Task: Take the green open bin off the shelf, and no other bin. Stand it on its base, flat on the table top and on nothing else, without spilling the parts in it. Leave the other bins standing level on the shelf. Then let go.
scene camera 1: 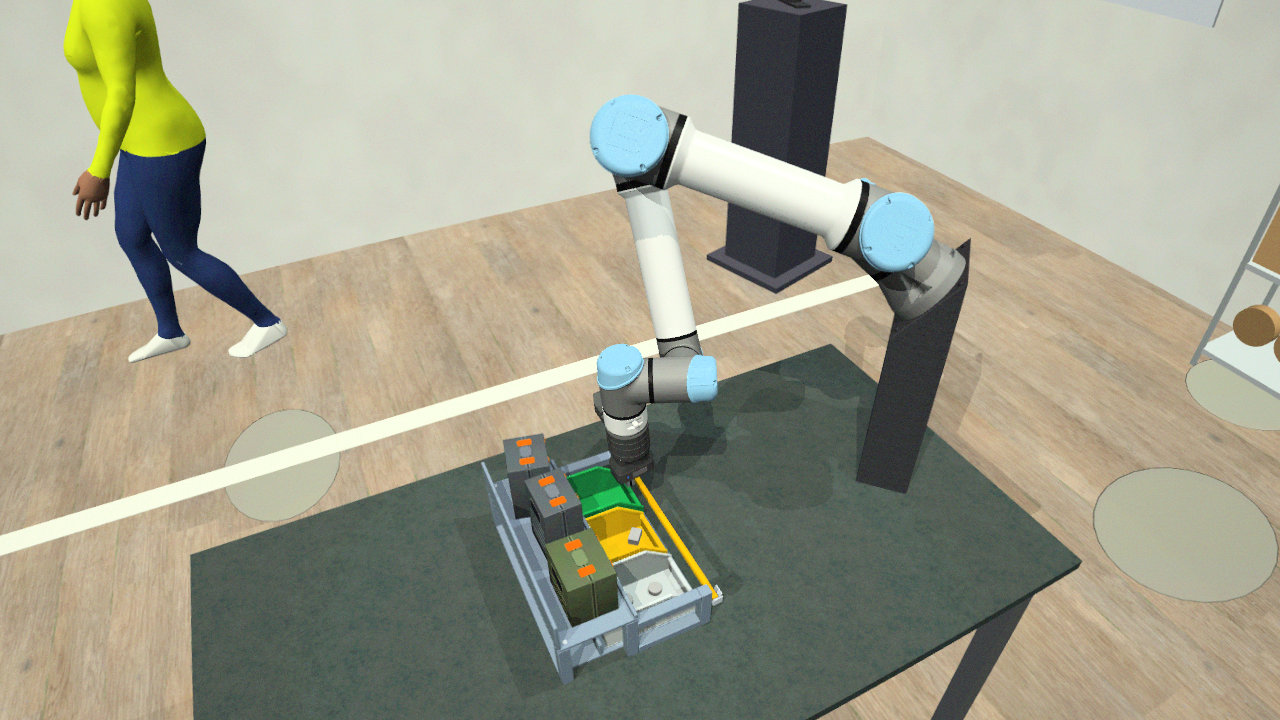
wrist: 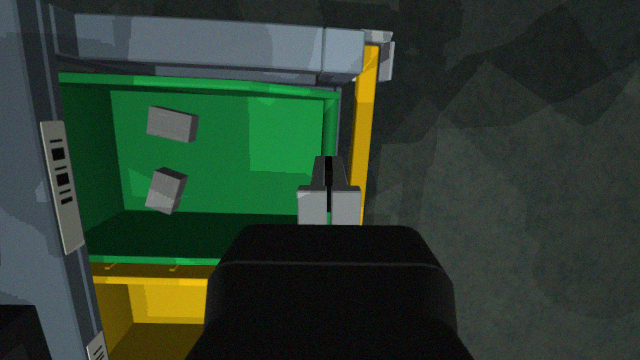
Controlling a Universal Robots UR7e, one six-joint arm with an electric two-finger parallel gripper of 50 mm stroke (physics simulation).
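Pixels of known places: gripper, fingertip midpoint: [scene camera 1: 628, 482] [wrist: 328, 173]; arm's base, origin of the base link: [scene camera 1: 931, 288].
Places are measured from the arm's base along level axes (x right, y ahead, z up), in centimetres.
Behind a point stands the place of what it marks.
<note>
The green open bin [scene camera 1: 597, 488] @(z -40.6, x 34.5, y 50.5 cm) [wrist: 215, 150] @(z -42.1, x 31.5, y 55.2 cm) stands in the shelf [scene camera 1: 631, 634] @(z -36.6, x 3.7, y 69.1 cm) [wrist: 220, 42] @(z -34.4, x 36.7, y 50.7 cm) at its far end. Two grey block-shaped parts [wrist: 171, 124] @(z -40.5, x 34.2, y 57.0 cm) [wrist: 166, 191] @(z -40.6, x 29.6, y 59.2 cm) lie on its floor in the wrist view. My gripper [scene camera 1: 631, 481] @(z -36.8, x 28.7, y 47.2 cm) [wrist: 328, 173] @(z -36.8, x 28.7, y 47.2 cm) points down over the bin's low front lip, with its fingers shut and nothing seen between them. In the wrist view its fingertips overlap the lip; whether they touch it I cannot tell. A yellow bar [scene camera 1: 675, 532] @(z -36.4, x 13.6, y 49.5 cm) [wrist: 362, 115] @(z -36.4, x 31.7, y 44.5 cm) runs along the shelf's front, just outside the lip. The dark table top [scene camera 1: 805, 537] @(z -43.0, x -0.6, y 28.7 cm) [wrist: 500, 225] @(z -43.0, x 18.0, y 32.2 cm) lies beyond the bar.
A yellow bin [scene camera 1: 608, 537] @(z -41.8, x 24.5, y 56.3 cm) [wrist: 155, 300] @(z -42.1, x 20.0, y 65.1 cm) stands beside the green one, and a light grey bin [scene camera 1: 662, 571] @(z -42.0, x 12.0, y 54.2 cm) beyond it; each holds a part. Two dark cases [scene camera 1: 523, 479] @(z -23.0, x 31.6, y 68.2 cm) [scene camera 1: 552, 514] @(z -19.8, x 19.7, y 70.7 cm) and an olive case [scene camera 1: 581, 568] @(z -23.1, x 10.6, y 72.5 cm) stand behind the bins. A person [scene camera 1: 143, 107] is beyond the table.
</note>
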